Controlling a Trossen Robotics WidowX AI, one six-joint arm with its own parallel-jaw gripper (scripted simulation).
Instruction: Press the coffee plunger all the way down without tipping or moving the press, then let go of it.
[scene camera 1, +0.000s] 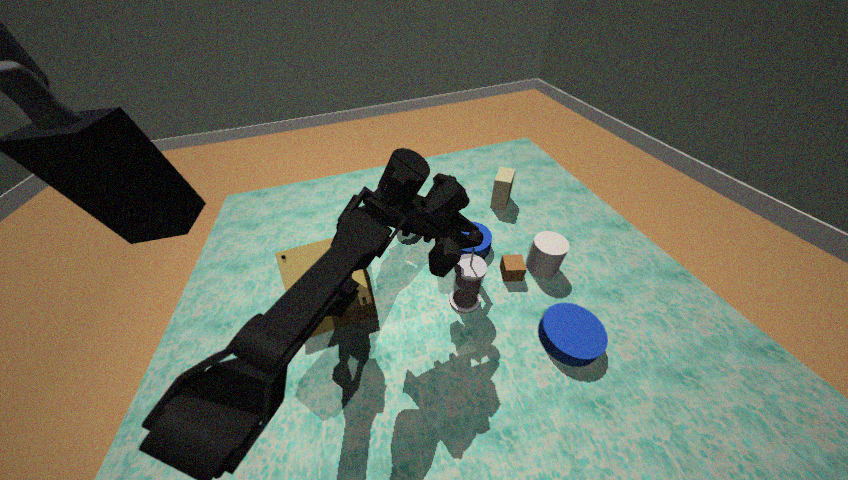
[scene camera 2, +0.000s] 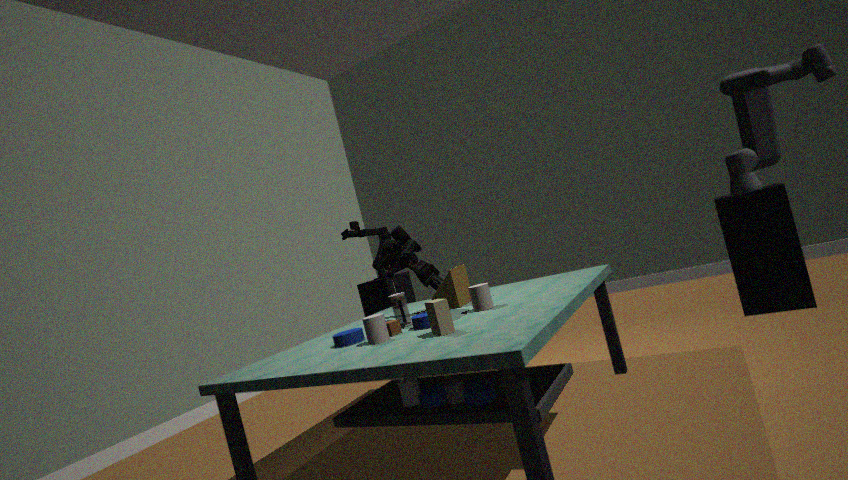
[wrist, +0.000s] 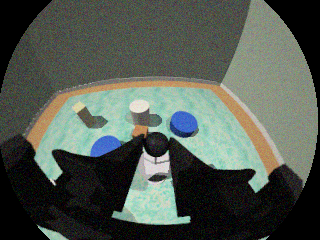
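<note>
Gripper (scene camera 1: 479, 236); in the wrist view too (wrist: 156, 138). Coffee press (scene camera 1: 469, 273), also in the wrist view (wrist: 154, 165). Tan block (scene camera 2: 438, 311), likewise in scene camera 1 (scene camera 1: 503, 181). White cylinder (scene camera 1: 548, 250). Blue disc (scene camera 1: 572, 335).
</note>
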